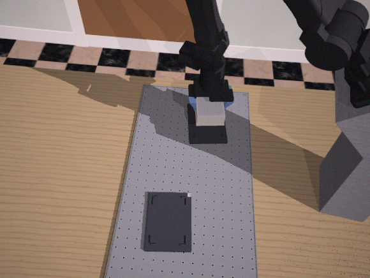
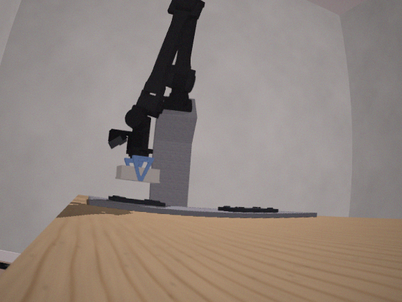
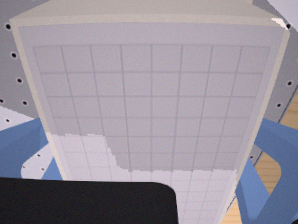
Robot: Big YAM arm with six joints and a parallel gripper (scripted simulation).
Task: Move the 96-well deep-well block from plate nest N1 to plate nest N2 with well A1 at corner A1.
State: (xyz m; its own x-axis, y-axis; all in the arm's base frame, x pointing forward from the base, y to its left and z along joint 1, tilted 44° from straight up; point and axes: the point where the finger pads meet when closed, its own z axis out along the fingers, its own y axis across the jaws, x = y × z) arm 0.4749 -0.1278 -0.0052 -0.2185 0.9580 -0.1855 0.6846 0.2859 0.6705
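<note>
The dark plate nest N2 lies 70 mm below my hand. Also, from my hand: dark plate nest N1 (360 mm to the left, 70 mm below, 20 mm ahead); then white deep-well block (10 mm above).
</note>
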